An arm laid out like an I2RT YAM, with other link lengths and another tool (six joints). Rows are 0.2 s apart.
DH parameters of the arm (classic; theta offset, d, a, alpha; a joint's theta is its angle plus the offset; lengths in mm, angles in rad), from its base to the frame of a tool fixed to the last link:
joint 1: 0 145.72 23.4 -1.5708
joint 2: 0 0 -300.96 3.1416
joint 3: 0.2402 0 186.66 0
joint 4: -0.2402 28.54 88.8 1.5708
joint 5: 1.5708 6.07 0 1.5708
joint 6: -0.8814 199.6 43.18 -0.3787
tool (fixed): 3.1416 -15.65 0 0
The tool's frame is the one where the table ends.
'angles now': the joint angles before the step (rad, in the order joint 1, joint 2, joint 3, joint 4, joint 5, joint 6). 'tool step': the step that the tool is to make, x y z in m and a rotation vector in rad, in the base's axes. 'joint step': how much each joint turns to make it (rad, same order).
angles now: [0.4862, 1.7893, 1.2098, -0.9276, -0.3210, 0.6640]
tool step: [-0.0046, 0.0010, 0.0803, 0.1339, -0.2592, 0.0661]
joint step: [0.0001, -0.2983, 0.0060, -0.0344, -0.0103, -0.0686]
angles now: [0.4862, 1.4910, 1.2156, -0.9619, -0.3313, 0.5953]
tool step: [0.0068, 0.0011, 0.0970, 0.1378, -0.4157, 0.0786]
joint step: [-0.0005, -0.2823, 0.0047, 0.1108, 0.0220, -0.1096]
